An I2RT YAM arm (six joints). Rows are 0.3 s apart.
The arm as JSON. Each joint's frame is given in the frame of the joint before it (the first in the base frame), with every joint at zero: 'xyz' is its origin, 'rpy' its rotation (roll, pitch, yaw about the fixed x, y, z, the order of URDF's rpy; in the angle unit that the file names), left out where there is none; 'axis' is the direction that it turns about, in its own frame. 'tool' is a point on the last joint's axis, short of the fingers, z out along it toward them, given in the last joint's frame.
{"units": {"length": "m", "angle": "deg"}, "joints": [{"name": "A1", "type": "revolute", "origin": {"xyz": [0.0, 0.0, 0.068]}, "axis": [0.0, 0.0, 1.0]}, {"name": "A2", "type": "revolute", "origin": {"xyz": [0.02, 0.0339, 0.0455], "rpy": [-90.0, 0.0, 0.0]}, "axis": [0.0, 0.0, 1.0]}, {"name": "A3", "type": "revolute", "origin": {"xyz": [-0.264, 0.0, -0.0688], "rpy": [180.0, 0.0, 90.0]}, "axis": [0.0, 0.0, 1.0]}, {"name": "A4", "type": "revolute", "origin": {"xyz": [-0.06, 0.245, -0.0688], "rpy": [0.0, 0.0, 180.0]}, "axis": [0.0, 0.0, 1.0]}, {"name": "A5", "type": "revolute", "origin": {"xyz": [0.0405, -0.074, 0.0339], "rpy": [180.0, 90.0, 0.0]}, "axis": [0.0, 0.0, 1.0]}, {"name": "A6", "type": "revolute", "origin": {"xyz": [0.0, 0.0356, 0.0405], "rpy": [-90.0, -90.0, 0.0]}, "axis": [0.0, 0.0, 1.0]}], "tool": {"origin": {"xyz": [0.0, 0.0, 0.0]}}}
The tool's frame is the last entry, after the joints.
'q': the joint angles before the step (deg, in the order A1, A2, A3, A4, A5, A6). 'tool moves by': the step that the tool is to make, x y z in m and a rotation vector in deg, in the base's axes. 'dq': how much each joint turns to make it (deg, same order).
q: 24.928, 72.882, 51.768, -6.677, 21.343, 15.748
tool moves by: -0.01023, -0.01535, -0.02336, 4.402, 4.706, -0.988
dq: -2.557, -2.274, -5.267, -1.072, -4.305, 4.612
